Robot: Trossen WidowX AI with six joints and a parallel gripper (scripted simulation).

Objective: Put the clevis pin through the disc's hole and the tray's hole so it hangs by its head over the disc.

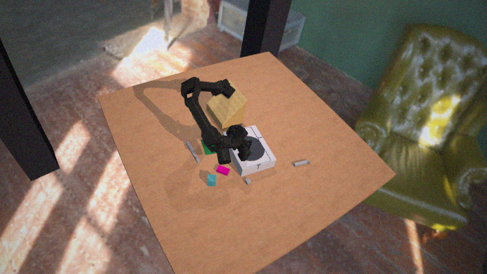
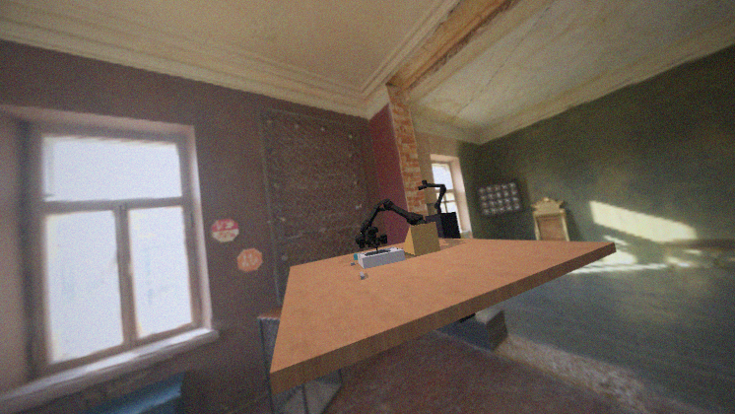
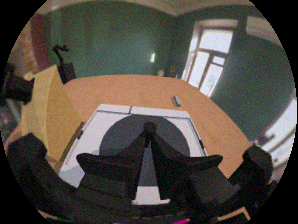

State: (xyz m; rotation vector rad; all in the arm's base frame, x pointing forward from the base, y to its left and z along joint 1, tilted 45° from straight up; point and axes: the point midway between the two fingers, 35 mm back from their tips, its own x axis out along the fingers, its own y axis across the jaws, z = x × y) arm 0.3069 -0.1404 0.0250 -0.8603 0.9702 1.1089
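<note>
Right now the rimmed tray is 4 cm below my gripper tip and 1 cm behind it. From my gripper tip the other things lie so: dark clevis pin 1 cm below; then dark grey disc 3 cm below; then small grey cube 13 cm ahead, 11 cm to the right, 8 cm below.
</note>
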